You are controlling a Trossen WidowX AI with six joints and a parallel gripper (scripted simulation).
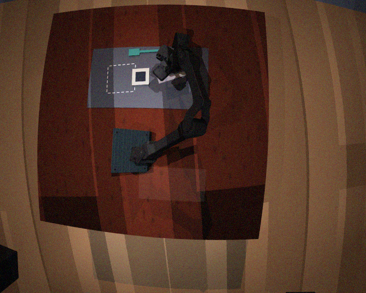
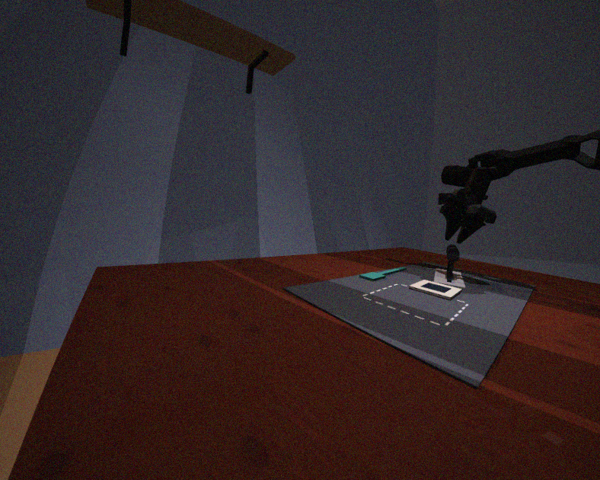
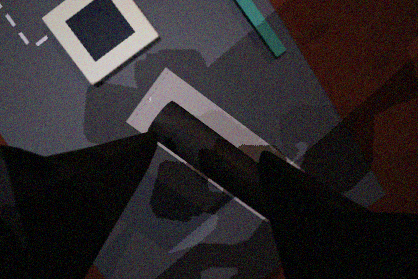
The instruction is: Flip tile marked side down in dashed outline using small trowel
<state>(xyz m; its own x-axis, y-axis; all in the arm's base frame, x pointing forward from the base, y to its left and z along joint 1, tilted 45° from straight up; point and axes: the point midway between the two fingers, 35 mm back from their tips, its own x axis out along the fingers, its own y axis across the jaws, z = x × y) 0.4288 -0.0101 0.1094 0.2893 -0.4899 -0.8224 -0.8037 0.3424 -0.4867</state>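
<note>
Right now my gripper tip is 10 mm past the trowel and 70 mm above it. The rest, counted from my gripper tip: teal flat tool: 90 mm ahead, 170 mm to the left, 100 mm below; white tile: 50 mm behind, 150 mm to the left, 100 mm below; grey mat: 40 mm behind, 130 mm to the left, 120 mm below.
</note>
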